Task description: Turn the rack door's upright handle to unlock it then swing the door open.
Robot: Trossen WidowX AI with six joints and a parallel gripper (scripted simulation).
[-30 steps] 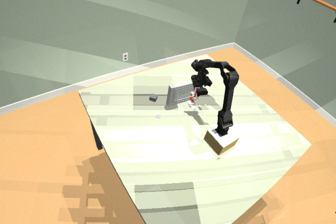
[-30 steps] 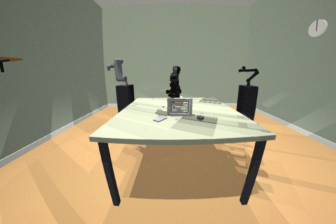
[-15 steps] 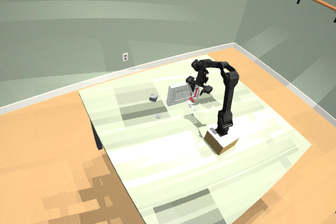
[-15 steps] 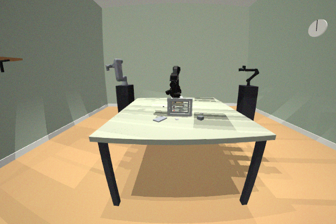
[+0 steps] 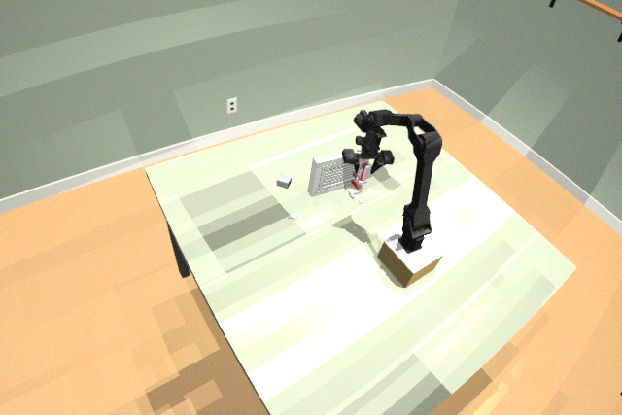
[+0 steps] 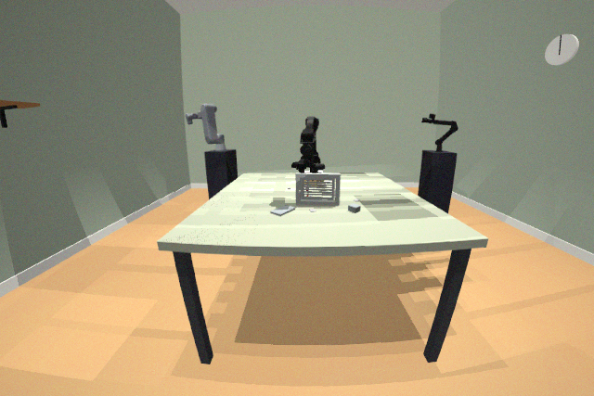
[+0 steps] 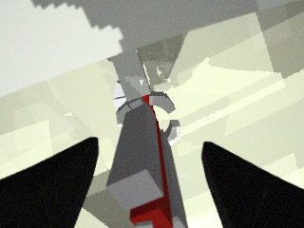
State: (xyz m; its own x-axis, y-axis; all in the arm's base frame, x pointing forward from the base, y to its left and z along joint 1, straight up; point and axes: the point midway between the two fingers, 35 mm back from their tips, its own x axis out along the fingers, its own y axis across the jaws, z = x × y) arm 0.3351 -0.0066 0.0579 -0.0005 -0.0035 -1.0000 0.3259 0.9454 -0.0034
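The rack door handle lies 10 mm to the left of my gripper tip and 20 mm below it. Also, from my gripper tip: grey cube: 150 mm ahead, 250 mm to the left, 100 mm below.
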